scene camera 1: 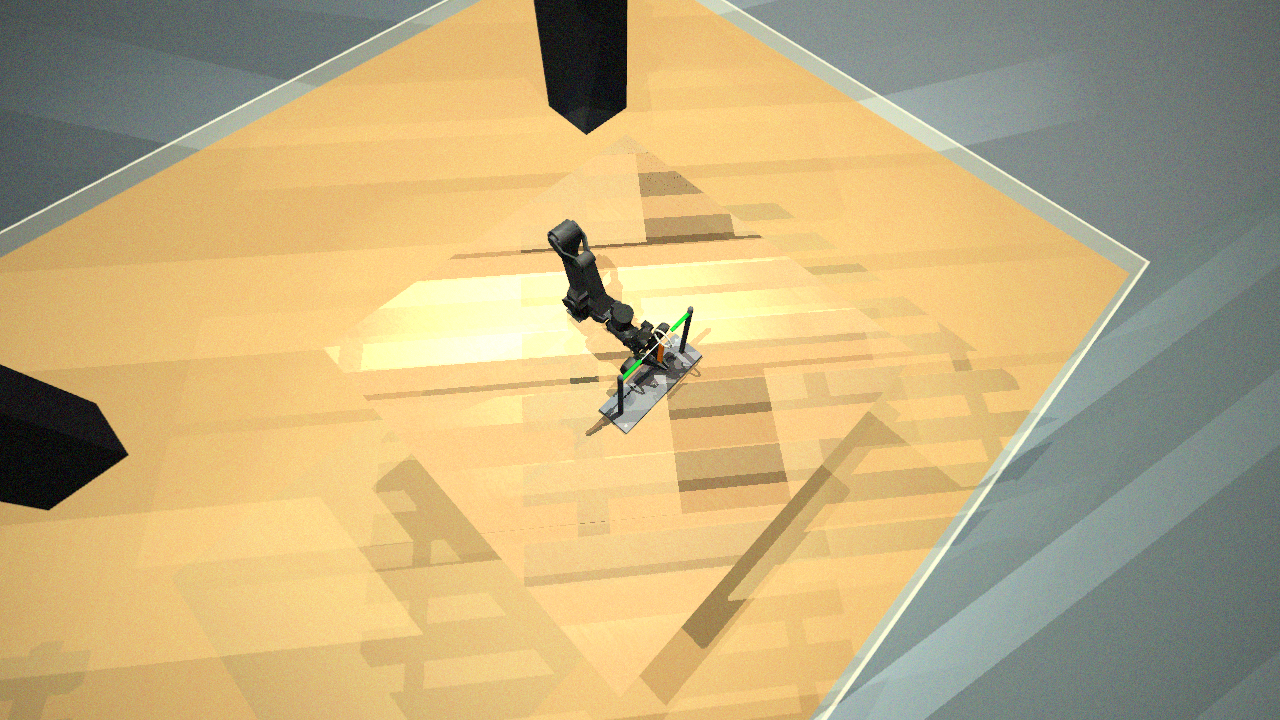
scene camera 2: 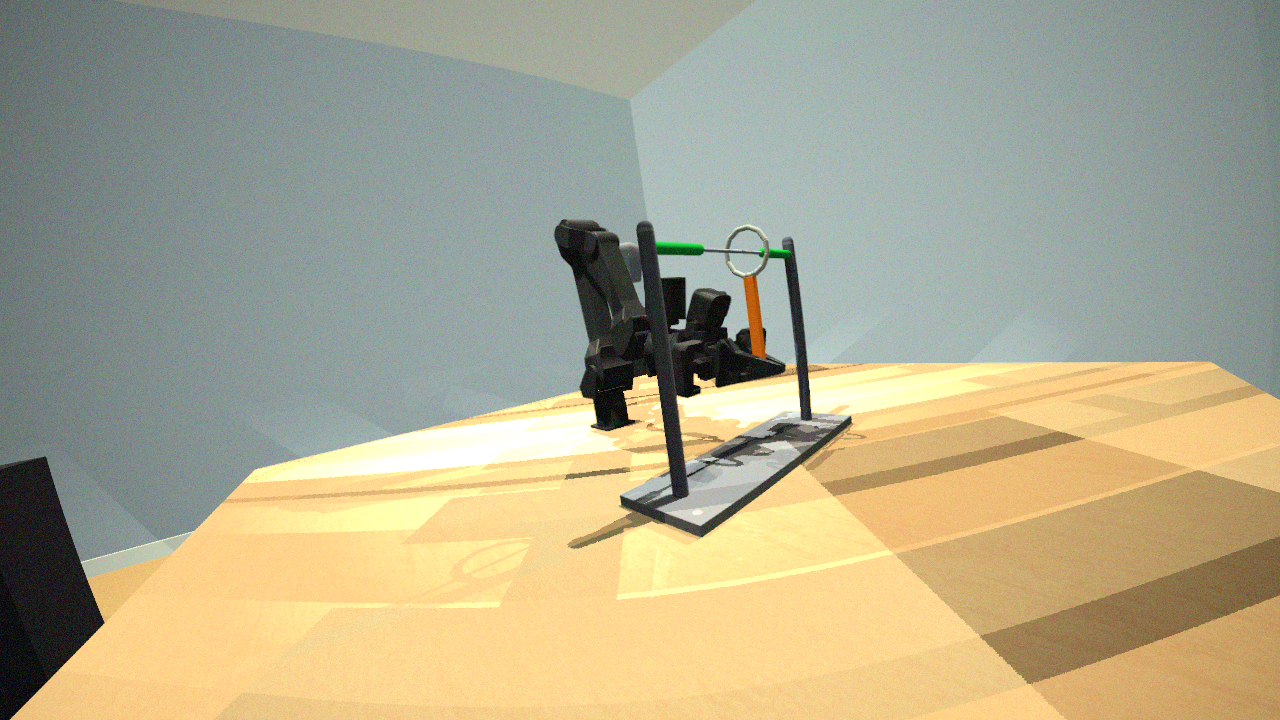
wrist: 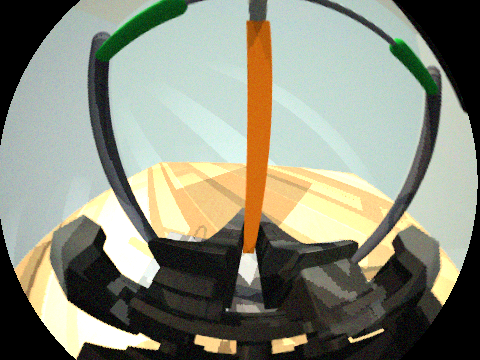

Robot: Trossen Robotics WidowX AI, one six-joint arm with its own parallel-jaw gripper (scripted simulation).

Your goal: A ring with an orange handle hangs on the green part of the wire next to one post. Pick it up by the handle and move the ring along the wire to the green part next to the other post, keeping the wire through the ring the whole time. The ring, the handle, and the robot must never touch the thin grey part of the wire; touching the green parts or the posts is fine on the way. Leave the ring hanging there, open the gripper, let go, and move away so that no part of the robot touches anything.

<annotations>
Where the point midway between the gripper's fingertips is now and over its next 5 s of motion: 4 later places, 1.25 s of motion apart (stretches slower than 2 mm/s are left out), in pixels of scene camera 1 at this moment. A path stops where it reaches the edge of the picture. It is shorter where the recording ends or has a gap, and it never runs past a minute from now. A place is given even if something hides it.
My gripper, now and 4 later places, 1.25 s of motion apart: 667, 368; 676, 359; 672, 354; 662, 344; 647, 331
</annotations>
